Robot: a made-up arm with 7 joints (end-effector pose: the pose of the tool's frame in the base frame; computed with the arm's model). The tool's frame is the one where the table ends.
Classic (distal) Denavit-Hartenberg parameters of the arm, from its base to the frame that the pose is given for. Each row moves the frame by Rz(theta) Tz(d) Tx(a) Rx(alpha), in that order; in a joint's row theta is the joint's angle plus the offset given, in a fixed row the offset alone. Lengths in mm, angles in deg.
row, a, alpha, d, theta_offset
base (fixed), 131, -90, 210, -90
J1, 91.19, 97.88, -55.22, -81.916
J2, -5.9, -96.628, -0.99, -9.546
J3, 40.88, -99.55, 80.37, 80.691
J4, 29, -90, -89.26, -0.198
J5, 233.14, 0, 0, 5.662
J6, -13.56, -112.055, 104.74, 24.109
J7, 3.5, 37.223, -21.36, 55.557
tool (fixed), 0, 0, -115.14, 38.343
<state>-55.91 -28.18 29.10 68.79 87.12 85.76 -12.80</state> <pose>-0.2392 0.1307 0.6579 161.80 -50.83 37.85</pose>
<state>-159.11 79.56 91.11 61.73 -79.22 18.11 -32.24</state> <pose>-0.0737 -0.2894 0.0518 -8.62 -126.74 -102.82</pose>
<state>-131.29 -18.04 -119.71 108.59 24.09 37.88 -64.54</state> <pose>-0.1018 -0.4057 0.2451 -58.11 82.33 7.19</pose>
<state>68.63 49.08 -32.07 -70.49 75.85 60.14 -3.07</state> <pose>0.4072 -0.3294 0.4114 -49.94 -99.65 46.61</pose>
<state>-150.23 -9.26 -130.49 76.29 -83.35 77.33 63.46</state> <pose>-0.1252 0.1636 0.2366 109.79 49.93 -23.12</pose>
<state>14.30 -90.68 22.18 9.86 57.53 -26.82 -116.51</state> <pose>-0.2217 -0.4562 0.0562 -33.97 72.86 158.41</pose>
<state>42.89 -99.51 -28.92 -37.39 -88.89 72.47 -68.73</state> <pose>0.0901 -0.3972 0.0695 26.00 -86.57 -103.97</pose>
